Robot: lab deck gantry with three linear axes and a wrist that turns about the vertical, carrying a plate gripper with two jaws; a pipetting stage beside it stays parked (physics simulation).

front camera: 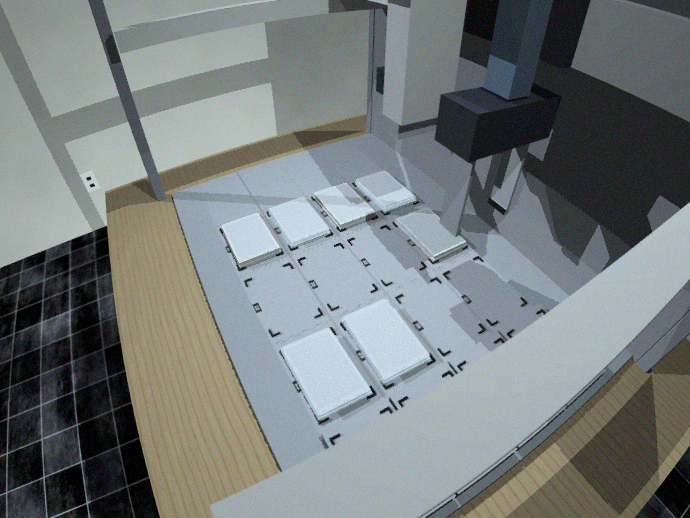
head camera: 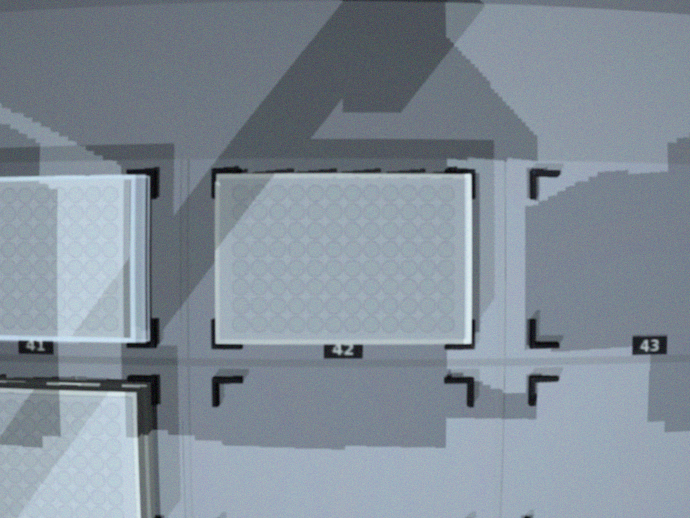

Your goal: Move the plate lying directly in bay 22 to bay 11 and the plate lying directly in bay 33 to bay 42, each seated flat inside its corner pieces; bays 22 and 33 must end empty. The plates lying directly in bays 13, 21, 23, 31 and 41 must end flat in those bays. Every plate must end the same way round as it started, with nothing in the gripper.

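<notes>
My gripper is raised near bay 42, with its two jaws apart and no plate between them. A pale plate lies level in bay 42, inside its corner pieces. Another plate lies in bay 11. Bay 22 and bay 33 hold no plate. Plates lie in bay 21, bay 31, bay 41, bay 13 and bay 23. The jaws do not show in the head view.
A pale beam crosses the front of the deck and covers part of its near right side. A dark post stands at the back left. A thick grey column stands behind the gripper.
</notes>
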